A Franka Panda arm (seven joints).
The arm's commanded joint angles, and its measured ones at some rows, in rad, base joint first. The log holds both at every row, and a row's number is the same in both.
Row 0, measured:
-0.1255, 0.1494, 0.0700, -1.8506, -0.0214, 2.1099, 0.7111
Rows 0 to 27, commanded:
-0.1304, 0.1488, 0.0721, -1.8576, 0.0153, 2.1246, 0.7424
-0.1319, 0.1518, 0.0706, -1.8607, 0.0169, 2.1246, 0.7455
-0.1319, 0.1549, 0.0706, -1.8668, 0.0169, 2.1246, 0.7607
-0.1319, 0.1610, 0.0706, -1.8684, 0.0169, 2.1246, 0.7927
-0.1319, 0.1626, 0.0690, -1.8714, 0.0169, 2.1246, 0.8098
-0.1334, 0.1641, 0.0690, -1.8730, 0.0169, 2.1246, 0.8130
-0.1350, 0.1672, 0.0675, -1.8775, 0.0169, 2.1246, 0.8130
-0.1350, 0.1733, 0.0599, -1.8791, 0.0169, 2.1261, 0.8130
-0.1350, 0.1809, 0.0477, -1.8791, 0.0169, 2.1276, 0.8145
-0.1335, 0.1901, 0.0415, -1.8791, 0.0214, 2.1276, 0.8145
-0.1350, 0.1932, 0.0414, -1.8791, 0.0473, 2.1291, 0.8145
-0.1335, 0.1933, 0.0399, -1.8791, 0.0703, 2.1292, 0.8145
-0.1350, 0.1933, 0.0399, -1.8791, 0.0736, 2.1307, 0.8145
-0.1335, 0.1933, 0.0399, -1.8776, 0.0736, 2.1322, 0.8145
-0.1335, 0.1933, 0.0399, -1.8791, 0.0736, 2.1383, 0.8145
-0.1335, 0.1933, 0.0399, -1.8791, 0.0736, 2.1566, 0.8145
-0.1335, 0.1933, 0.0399, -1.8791, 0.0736, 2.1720, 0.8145
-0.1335, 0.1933, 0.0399, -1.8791, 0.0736, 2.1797, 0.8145
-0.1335, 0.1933, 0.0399, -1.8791, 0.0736, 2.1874, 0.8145
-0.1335, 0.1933, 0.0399, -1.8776, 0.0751, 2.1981, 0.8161
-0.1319, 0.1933, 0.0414, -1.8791, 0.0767, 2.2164, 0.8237
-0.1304, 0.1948, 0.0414, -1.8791, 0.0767, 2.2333, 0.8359
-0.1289, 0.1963, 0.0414, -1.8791, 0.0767, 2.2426, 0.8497
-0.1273, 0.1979, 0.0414, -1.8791, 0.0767, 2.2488, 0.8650
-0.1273, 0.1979, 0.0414, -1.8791, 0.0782, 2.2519, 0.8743
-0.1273, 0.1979, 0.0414, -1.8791, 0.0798, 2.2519, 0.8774
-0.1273, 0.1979, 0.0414, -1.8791, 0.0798, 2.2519, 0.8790
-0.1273, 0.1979, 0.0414, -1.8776, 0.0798, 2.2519, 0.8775
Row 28, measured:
-0.1281, 0.1950, 0.0412, -1.8735, 0.0642, 2.2164, 0.8626
